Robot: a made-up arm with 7 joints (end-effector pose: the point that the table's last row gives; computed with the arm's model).
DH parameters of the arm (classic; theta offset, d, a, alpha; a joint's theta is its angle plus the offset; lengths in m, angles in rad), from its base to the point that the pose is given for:
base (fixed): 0 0 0 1.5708
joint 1: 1.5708 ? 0 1.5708
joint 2: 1.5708 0 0 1.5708
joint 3: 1.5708 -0.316 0 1.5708
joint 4: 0 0 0 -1.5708
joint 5: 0 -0.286 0 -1.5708
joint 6: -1.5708 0 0 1.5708
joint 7: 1.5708 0 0 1.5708
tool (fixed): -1.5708 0 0 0
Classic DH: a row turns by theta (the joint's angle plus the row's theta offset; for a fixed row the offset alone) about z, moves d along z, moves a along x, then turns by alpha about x.
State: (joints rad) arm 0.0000 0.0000 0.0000 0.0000 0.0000 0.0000 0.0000
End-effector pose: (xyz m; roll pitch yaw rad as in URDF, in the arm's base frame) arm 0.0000 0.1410 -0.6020 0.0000 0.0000 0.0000
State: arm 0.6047 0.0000 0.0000 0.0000 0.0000 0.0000 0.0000
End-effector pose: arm 0.3422 0.1410 -0.4952 0.0000 -0.6047 0.0000
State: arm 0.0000 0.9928 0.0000 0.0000 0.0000 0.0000 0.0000
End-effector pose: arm 0.0000 0.6452 -0.3289 0.9928 0.0000 0.0000
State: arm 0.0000 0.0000 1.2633 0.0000 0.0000 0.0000 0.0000
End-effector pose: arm 0.0000 0.1410 -0.6020 0.0000 0.0000 1.2633
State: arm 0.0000 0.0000 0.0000 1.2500 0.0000 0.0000 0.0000
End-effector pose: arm 0.2714 0.1410 -0.4062 0.0000 -1.2500 0.0000
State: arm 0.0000 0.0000 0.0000 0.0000 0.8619 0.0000 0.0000
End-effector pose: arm 0.0000 0.1410 -0.6020 0.0000 0.0000 0.8619
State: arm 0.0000 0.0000 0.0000 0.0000 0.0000 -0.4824 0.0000
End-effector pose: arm 0.0000 0.1410 -0.6020 0.0000 -0.4824 0.0000
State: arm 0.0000 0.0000 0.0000 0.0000 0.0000 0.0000 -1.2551
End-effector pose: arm 0.0000 0.1410 -0.6020 1.2551 0.0000 0.0000
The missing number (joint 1, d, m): -0.141
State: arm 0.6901 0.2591 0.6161 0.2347 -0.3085 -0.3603 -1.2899
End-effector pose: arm 0.4012 0.3304 -0.4008 1.4578 -1.3111 0.2901
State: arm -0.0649 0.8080 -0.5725 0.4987 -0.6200 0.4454 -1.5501
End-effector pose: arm 0.0858 0.4998 -0.4520 2.1921 0.7714 -1.0007
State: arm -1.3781 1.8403 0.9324 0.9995 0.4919 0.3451 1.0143
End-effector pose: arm 0.3332 0.5432 -0.0810 0.1661 -0.0529 -0.8103
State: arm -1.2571 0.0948 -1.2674 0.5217 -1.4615 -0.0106 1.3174
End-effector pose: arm -0.5331 0.0590 -0.2177 -1.7976 -1.0871 -2.1607
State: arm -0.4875 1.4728 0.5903 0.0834 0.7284 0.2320 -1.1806
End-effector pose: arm -0.0039 0.7404 -0.0496 2.3990 -0.7783 0.3751
